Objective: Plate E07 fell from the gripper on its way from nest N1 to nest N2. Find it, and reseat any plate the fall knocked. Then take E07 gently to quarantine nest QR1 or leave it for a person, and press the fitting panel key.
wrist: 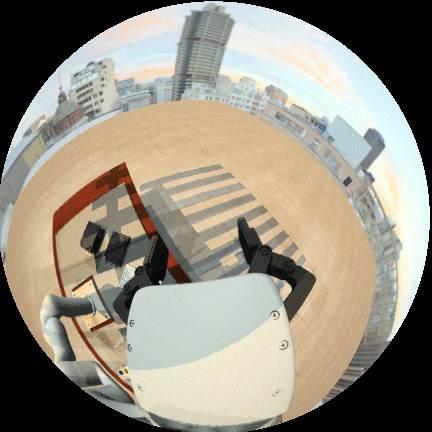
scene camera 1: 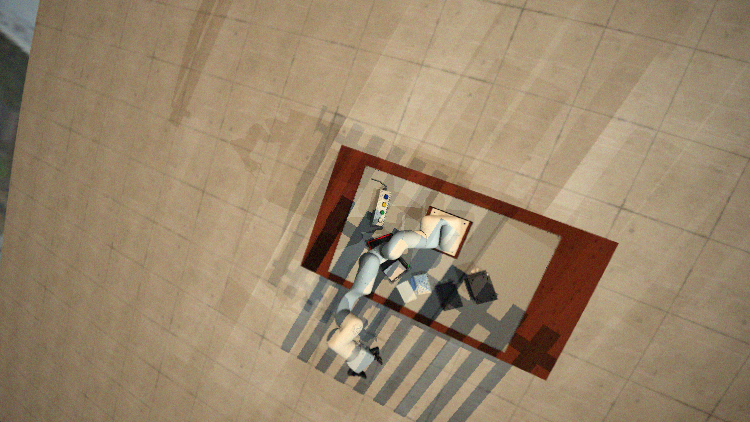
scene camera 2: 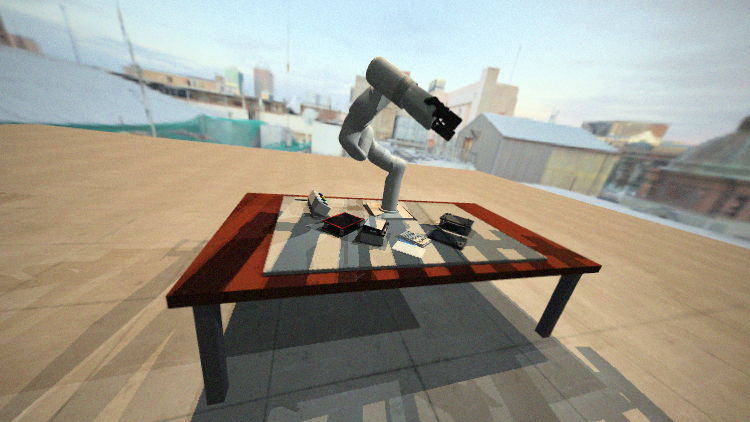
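Seen in the pictures: gripper, fingertip midpoint: [wrist: 198, 236] [scene camera 1: 373, 368] [scene camera 2: 455, 131]; arm's base at its link origin: [wrist: 87, 305] [scene camera 2: 388, 209].
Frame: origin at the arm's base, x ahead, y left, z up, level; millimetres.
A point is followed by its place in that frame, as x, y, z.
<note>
My gripper [scene camera 1: 370, 368] {664, 2, 467} [scene camera 2: 452, 127] {664, 2, 467} [wrist: 198, 236] {664, 2, 467} is open and empty, high up and out beyond the table's edge. A pale plate with wells [scene camera 1: 421, 283] {359, 64, -6} [scene camera 2: 415, 238] {371, 69, -1} [wrist: 127, 275] {354, 87, -5} lies on the mat against a flat white piece [scene camera 1: 405, 291] {463, 10, -6} [scene camera 2: 409, 248] {459, 19, -6}. A dark nest [scene camera 1: 394, 270] [scene camera 2: 373, 236] carries a light-topped plate. A red-rimmed black nest [scene camera 1: 378, 241] {274, -307, 26} [scene camera 2: 343, 223] {330, -266, 26} is partly under the arm in scene camera 1. The key panel [scene camera 1: 382, 207] {63, -393, 55} [scene camera 2: 316, 204] {179, -409, 51} [wrist: 123, 371] has blue, yellow and green keys. Plate and nest labels are too small to read.
Two black box-like things stand at the other end: one [scene camera 1: 480, 286] {162, 341, 39} [scene camera 2: 456, 223] {221, 331, 34} [wrist: 93, 237] {209, 332, 39} and, beside it, a second [scene camera 1: 448, 295] {325, 238, 0} [scene camera 2: 447, 237] {333, 242, 0} [wrist: 117, 248] {342, 235, 0}. The arm's base plate [scene camera 1: 463, 242] {1, 114, 0} [wrist: 103, 295] {152, 31, -14} is on the grey mat. The wooden table [scene camera 1: 584, 262] {-266, 748, -27} [scene camera 2: 209, 262] {608, -678, -27} [wrist: 75, 205] {-57, 728, -27} surrounds it.
</note>
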